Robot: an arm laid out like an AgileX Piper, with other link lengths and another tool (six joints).
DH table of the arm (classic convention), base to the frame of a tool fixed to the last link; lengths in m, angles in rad. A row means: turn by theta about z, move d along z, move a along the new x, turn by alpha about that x. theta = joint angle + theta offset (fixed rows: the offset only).
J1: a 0; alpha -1.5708; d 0.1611; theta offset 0
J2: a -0.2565; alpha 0; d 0; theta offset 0.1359
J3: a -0.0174; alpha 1.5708; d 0; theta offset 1.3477
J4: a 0; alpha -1.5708; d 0.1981; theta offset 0
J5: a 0; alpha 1.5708; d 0; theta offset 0
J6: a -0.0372; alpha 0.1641; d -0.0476; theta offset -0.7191
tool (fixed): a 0; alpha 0; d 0.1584; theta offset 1.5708
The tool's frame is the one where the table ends.
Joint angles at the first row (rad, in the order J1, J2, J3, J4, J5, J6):
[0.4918 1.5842 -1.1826 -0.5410 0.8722 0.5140]
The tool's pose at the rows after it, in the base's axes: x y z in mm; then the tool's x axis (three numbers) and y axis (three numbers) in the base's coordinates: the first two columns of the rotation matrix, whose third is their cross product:
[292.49 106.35 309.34 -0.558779 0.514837 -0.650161 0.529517 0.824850 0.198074]
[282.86 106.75 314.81 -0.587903 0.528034 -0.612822 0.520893 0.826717 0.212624]
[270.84 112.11 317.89 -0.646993 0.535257 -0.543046 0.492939 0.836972 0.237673]
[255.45 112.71 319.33 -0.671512 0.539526 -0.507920 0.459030 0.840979 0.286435]
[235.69 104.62 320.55 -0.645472 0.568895 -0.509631 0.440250 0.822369 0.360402]
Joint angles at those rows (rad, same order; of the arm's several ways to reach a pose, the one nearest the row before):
[0.4918 1.5463 -1.1826 -0.5084 0.9063 0.5074]
[0.4918 1.5086 -1.1826 -0.4305 0.9352 0.4471]
[0.4918 1.4725 -1.1826 -0.3005 0.9636 0.3465]
[0.4918 1.4089 -1.1220 -0.2228 0.9289 0.2918]
[0.4918 1.3056 -1.0037 -0.2055 0.8391 0.3070]

